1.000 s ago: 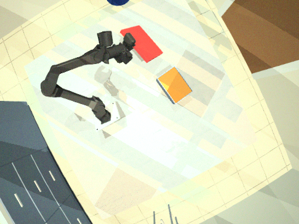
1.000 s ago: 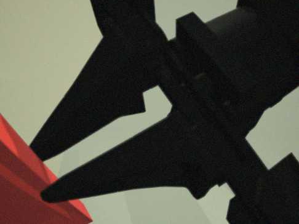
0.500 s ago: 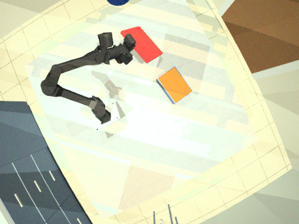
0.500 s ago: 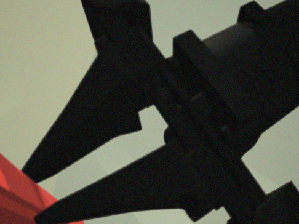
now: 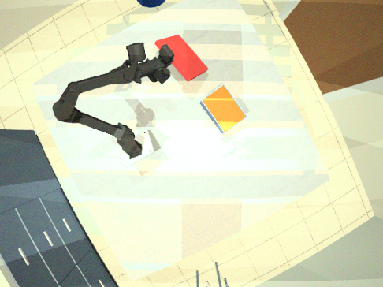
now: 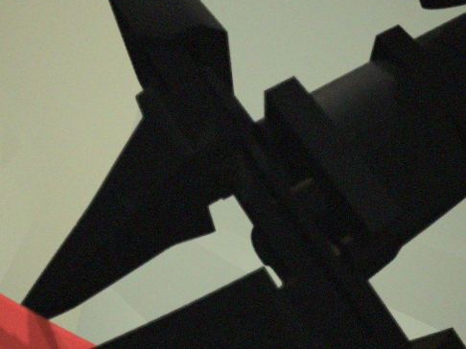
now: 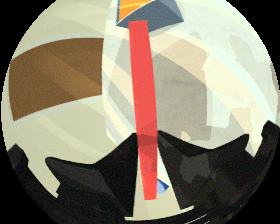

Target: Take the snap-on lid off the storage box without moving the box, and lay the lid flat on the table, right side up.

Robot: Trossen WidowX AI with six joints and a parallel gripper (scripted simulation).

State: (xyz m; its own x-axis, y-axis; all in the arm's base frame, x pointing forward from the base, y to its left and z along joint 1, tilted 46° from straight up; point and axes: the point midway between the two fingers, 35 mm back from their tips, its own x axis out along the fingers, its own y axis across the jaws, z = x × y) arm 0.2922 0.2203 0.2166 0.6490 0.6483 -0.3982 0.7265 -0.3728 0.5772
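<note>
My gripper tip is now 60 mm short of the red lid, 50 mm above it and 20 mm to the right of it. The rest, counted from my gripper tip: grey-blue box (290 mm to the right, 140 mm ahead, 110 mm below).
</note>
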